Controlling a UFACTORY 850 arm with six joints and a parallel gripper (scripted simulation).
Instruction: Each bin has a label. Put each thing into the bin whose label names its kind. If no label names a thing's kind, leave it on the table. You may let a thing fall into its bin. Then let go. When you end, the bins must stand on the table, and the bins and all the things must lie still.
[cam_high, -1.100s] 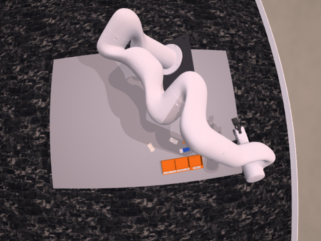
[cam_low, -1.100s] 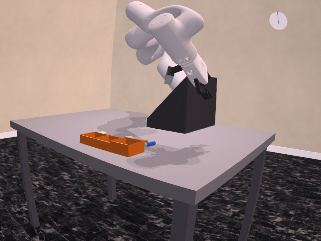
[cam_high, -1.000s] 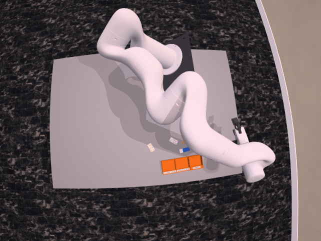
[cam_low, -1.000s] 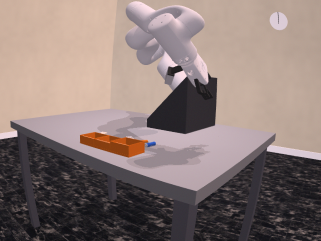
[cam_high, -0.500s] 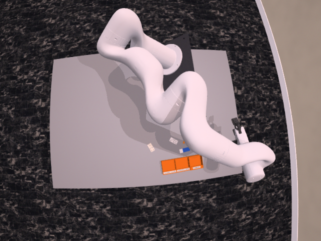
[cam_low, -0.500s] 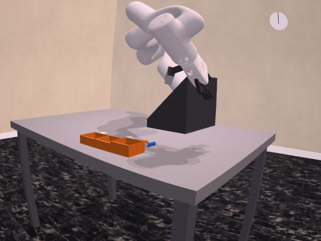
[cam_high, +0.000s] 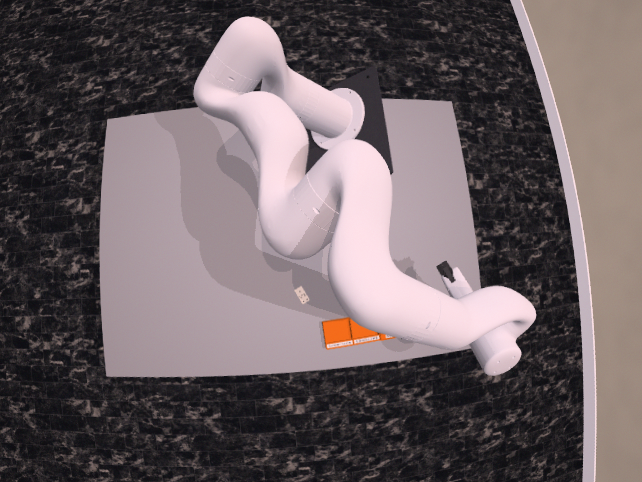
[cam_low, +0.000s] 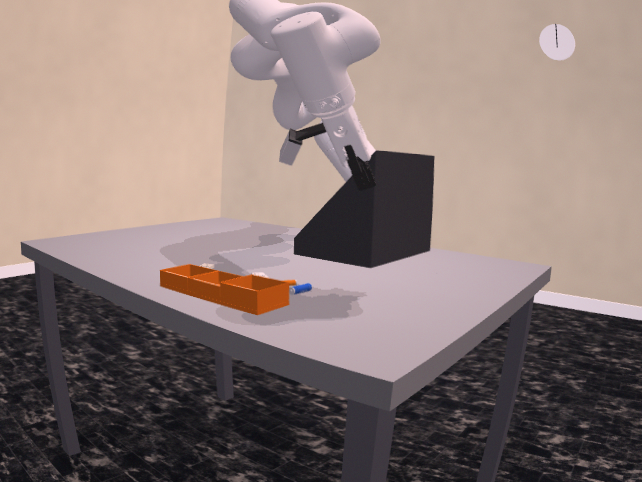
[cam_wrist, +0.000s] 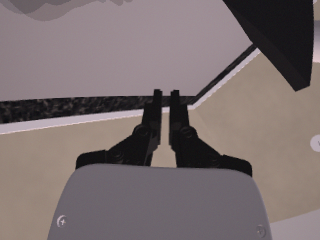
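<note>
Now: hand 200 mm above the orange three-compartment bin, 190 mm to the left of it and 160 mm short of it. Round my hand: blue-and-white block: 210 mm below, 170 mm to the right, 70 mm ahead; then orange battery: 210 mm below, 160 mm to the right, 10 mm ahead; then blue battery: 210 mm below, 110 mm to the right, 30 mm ahead.
</note>
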